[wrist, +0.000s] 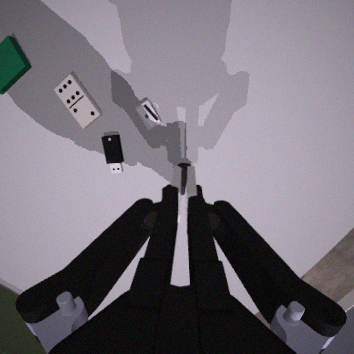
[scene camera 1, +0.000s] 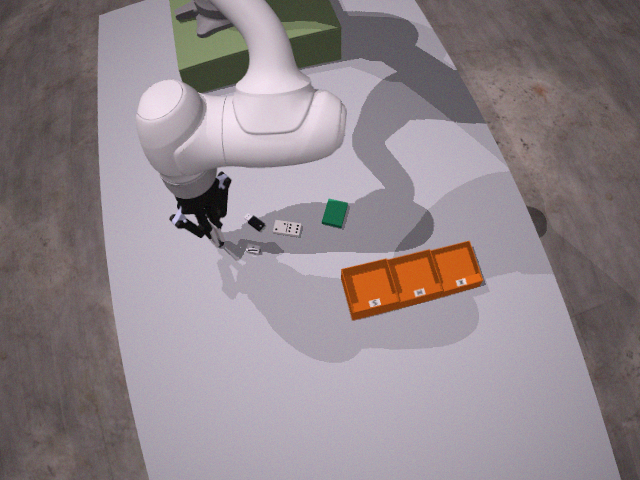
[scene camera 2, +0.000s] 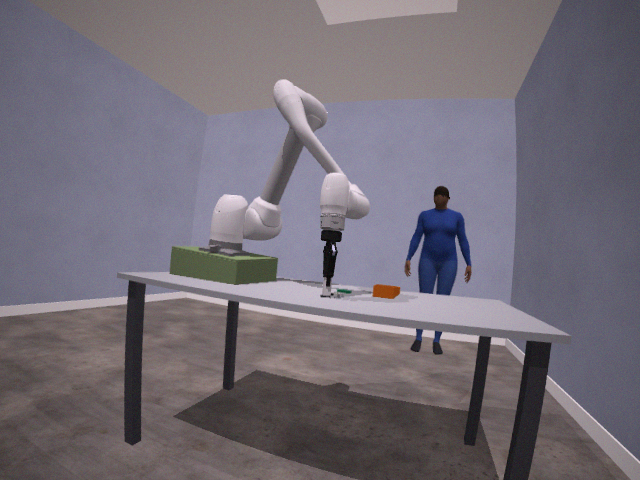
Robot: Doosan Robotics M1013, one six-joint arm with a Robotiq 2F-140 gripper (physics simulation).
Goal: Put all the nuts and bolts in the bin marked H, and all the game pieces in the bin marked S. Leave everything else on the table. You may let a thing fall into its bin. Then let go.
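Places are measured from the arm's base along level axes (x right, y back, z down), in centimetres.
Pixels of known places: gripper, fingertip midpoint: [wrist: 183, 177] [scene camera 1: 216, 239] [scene camera 2: 326, 295]; arm's base, link origin: [scene camera 2: 224, 252].
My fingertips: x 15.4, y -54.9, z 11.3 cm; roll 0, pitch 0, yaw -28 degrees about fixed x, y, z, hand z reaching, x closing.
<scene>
For each thing: its middle in the pictures, then the offset to it from my fingertips. "spot": a spot on its surface instead.
- dark bolt, body centre: [wrist: 182, 179] dx +0.1, dy +0.4, dz +0.2 cm
- white domino, body centre: [wrist: 77, 101] [scene camera 1: 287, 228] dx -13.6, dy -1.8, dz +0.4 cm
- S bin, body centre: [scene camera 1: 413, 278] [scene camera 2: 387, 289] dx -32.3, dy -19.5, dz -1.5 cm
- X bin, surface spot: [scene camera 1: 454, 263] spot: dx -41.3, dy -18.8, dz +0.0 cm
- black USB stick, body centre: [wrist: 113, 154] [scene camera 1: 253, 221] dx -7.9, dy +1.6, dz +0.4 cm
- sharpener, body centre: [wrist: 148, 114] [scene camera 1: 253, 249] dx -6.3, dy -4.0, dz +0.2 cm
- green block, body centre: [wrist: 4, 65] [scene camera 1: 334, 213] [scene camera 2: 344, 291] dx -23.1, dy -1.6, dz +0.3 cm
My gripper [scene camera 1: 219, 241] [scene camera 2: 326, 291] [wrist: 183, 177] is shut on a dark bolt [wrist: 184, 164], low at the table top; the bolt's head shows between the fingertips in the wrist view, and the fingers hide much of its shank. A white domino [scene camera 1: 287, 228] [wrist: 77, 100] with black dots lies flat on the table. An orange three-part tray stands apart from it, with the S bin [scene camera 1: 369, 285] at the left, the H bin [scene camera 1: 416, 273] in the middle and the X bin [scene camera 1: 454, 263] at the right. No things show inside these bins.
A black USB stick [scene camera 1: 254, 222] [wrist: 112, 149] lies near the domino. A small pale thing with a black slot, perhaps a sharpener [scene camera 1: 252, 250] [wrist: 150, 113], lies close to the gripper. A green block [scene camera 1: 335, 212] [scene camera 2: 344, 290] [wrist: 10, 64] lies beyond the domino. A person [scene camera 2: 440, 242] stands behind the table.
</scene>
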